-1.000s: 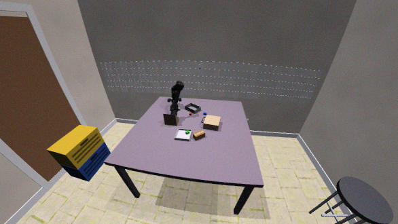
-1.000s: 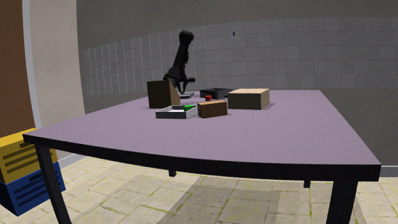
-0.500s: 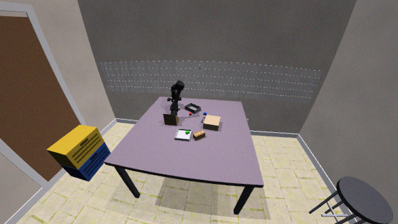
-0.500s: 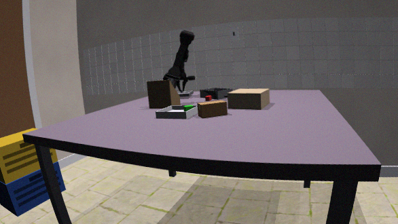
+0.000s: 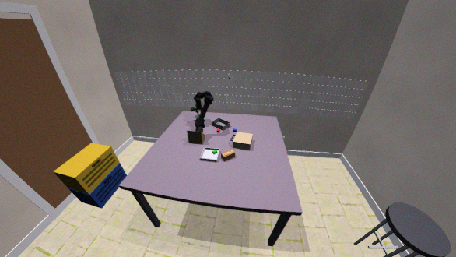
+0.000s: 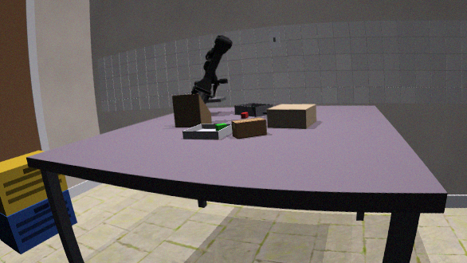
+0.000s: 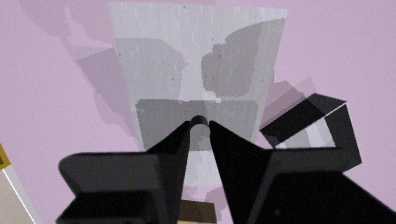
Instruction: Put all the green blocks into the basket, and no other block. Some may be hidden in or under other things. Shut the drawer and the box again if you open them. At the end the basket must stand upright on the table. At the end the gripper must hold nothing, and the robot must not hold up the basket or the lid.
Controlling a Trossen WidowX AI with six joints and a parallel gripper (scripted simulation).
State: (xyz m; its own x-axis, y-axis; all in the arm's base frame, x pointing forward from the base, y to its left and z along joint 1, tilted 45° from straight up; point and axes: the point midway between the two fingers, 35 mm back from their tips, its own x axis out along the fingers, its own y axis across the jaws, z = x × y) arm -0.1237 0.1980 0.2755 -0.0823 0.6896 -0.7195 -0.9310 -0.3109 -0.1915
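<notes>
The small brown box lies 500 mm to the right of my hand, 460 mm ahead of it and 100 mm below it. Round my hand: red block: 270 mm ahead, 130 mm to the right, 120 mm below; flat lid: 40 mm below; tray: 520 mm to the right, 310 mm ahead, 120 mm below.
</notes>
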